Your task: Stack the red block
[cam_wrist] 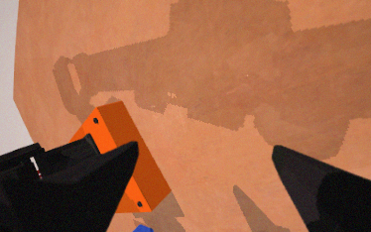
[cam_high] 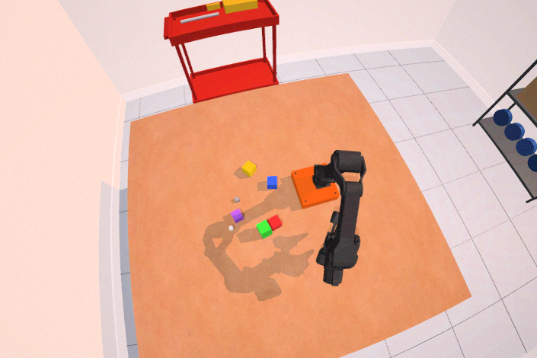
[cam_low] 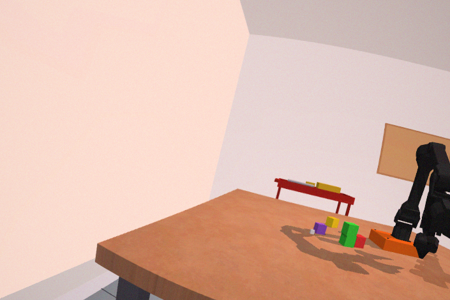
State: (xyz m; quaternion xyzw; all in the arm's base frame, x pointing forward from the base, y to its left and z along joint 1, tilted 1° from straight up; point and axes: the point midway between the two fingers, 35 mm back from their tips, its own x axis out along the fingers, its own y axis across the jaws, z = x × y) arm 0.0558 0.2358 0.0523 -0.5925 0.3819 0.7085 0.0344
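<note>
Now: the red block 18 cm ahead of my gripper tip, 11 cm to the right of it and 5 cm below it. The rest, counted from my gripper tip: yellow cube (22 cm ahead, 37 cm to the right, 4 cm below); purple cube (32 cm ahead, 18 cm to the right, 5 cm below).
</note>
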